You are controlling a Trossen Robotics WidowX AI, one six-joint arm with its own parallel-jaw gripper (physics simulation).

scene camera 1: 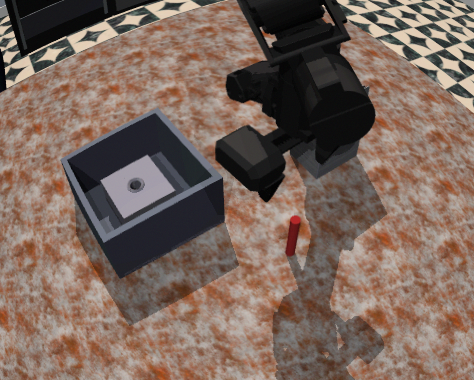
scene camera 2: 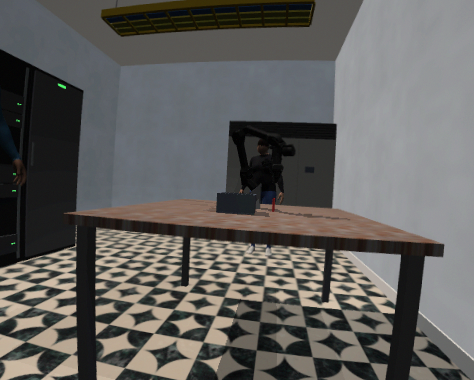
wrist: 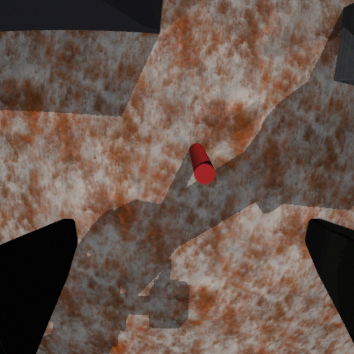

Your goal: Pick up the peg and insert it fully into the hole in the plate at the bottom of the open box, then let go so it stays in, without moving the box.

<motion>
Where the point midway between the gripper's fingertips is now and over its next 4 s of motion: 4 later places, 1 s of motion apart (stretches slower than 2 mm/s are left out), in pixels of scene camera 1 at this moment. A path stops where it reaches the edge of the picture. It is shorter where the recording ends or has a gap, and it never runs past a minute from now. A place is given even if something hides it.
The gripper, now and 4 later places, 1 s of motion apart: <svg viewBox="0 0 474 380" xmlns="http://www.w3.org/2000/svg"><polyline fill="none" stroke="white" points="293,179 296,203 294,219 291,239 294,226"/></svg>
</motion>
